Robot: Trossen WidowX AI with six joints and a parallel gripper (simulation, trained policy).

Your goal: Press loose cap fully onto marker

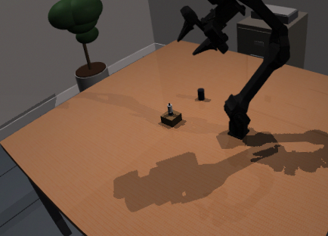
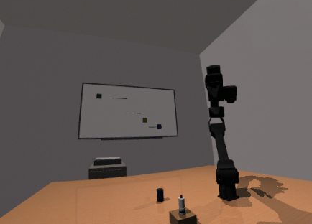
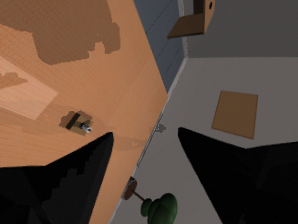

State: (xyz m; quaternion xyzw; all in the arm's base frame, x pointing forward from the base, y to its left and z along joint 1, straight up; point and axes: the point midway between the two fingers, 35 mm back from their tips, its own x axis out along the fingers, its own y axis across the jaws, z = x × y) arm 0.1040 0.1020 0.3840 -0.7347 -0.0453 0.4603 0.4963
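Right now my gripper tip is 340 mm above the black cap, 240 mm to the left of it and 140 mm short of it.
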